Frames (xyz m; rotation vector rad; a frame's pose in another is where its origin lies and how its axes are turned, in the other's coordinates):
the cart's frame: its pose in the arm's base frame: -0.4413 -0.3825 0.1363 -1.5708 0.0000 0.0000
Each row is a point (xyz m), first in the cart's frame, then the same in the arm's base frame.
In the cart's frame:
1: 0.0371 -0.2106 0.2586
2: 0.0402 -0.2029 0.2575
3: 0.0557 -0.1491 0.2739
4: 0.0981 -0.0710 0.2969
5: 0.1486 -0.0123 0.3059
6: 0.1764 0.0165 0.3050
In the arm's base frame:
1: -0.4042 -0.1239 0.3469
2: -0.4011 -0.1250 0.3392
3: -0.3856 -0.1086 0.2854
4: -0.3432 -0.0856 0.2073
5: -0.2927 -0.0766 0.1486
6: -0.2649 -0.0775 0.1198

